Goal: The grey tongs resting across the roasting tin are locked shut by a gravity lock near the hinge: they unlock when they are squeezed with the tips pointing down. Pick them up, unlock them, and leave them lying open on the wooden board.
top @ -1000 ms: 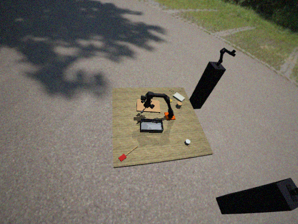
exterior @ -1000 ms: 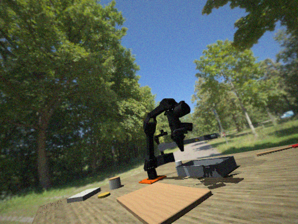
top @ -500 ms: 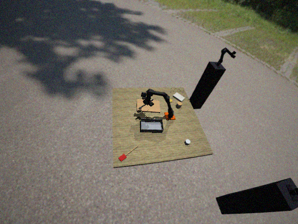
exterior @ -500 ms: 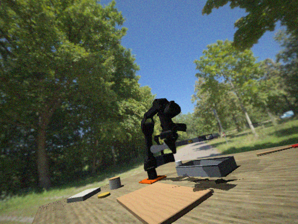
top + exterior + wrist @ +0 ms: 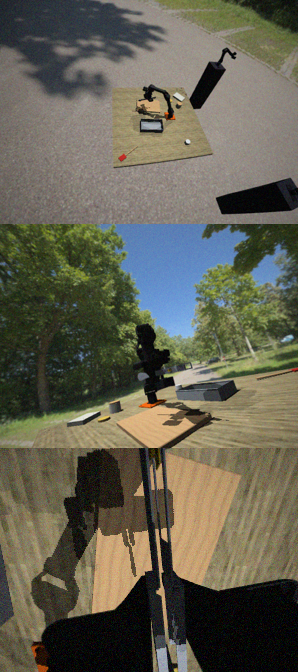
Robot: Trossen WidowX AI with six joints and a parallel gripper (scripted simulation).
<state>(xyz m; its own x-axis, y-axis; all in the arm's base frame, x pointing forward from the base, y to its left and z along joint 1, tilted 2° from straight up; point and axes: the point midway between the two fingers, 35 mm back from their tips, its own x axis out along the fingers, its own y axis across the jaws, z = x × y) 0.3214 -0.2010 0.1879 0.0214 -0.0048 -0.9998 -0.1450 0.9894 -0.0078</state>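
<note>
My gripper tip is 30 mm past the wooden board, 30 mm to the left of it and 150 mm above it. From my gripper tip the other things lie so: yellow disc (420 mm behind, 110 mm to the right, 150 mm below); then yellow lock piece (80 mm ahead, 10 mm to the left, 40 mm above); then roasting tin (350 mm to the left, 130 mm below).
</note>
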